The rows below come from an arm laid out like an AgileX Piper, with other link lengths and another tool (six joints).
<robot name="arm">
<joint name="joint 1" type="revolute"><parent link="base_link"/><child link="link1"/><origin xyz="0 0 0.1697"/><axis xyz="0 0 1"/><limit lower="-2.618" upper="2.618"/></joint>
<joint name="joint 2" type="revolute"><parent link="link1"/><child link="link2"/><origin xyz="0 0 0" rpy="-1.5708 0 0"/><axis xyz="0 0 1"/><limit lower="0" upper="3.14"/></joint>
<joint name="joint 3" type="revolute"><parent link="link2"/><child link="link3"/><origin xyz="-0.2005 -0.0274 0"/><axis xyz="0 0 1"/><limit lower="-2.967" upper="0"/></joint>
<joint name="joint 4" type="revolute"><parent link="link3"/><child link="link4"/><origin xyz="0.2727 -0.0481 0" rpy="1.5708 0 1.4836"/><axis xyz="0 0 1"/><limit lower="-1.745" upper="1.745"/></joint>
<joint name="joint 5" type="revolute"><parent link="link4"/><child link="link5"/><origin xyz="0 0 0" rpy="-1.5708 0 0"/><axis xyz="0 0 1"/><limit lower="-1.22" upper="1.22"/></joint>
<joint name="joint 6" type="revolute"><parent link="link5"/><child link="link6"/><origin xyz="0 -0.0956 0" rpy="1.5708 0 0"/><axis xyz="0 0 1"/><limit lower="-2.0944" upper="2.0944"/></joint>
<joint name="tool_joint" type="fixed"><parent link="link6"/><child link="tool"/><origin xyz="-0.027 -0.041 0.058" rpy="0 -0.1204 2.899"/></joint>
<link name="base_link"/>
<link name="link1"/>
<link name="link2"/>
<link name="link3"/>
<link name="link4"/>
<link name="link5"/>
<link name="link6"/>
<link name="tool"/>
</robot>
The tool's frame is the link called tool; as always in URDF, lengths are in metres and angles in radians.
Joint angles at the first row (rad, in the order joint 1, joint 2, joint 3, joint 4, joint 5, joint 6):
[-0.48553, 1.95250, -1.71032, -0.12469, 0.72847, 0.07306]
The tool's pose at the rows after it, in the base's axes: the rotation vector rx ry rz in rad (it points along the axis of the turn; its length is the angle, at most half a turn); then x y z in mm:
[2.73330 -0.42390 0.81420 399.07 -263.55 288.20]
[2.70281 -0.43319 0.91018 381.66 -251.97 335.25]
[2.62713 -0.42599 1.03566 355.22 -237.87 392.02]
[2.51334 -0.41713 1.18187 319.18 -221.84 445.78]
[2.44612 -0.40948 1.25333 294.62 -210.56 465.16]
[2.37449 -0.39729 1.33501 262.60 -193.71 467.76]
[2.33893 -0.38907 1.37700 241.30 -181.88 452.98]
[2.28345 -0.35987 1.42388 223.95 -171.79 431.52]
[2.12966 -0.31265 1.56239 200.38 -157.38 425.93]
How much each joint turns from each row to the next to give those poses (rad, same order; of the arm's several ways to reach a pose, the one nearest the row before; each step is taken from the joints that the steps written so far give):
[0.00128, -0.11703, -0.04851, 0.07740, 0.11103, 0.00001]
[-0.00002, -0.11374, -0.00431, 0.02373, 0.05271, -0.00001]
[0.00001, -0.13876, -0.00146, 0.00246, 0.03684, -0.00001]
[-0.00490, -0.16431, 0.03537, -0.00665, -0.00455, 0.00002]
[-0.00223, -0.12188, 0.07891, -0.00843, -0.02894, 0.00000]
[-0.00085, -0.19994, 0.19986, -0.00341, -0.07963, 0.00003]
[0.00000, -0.16219, 0.19370, -0.00001, -0.07193, 0.00001]
[0.00001, -0.16550, 0.21590, -0.00342, -0.10666, -0.01435]
[-0.00005, -0.20459, 0.21302, 0.00009, -0.16567, -0.02058]

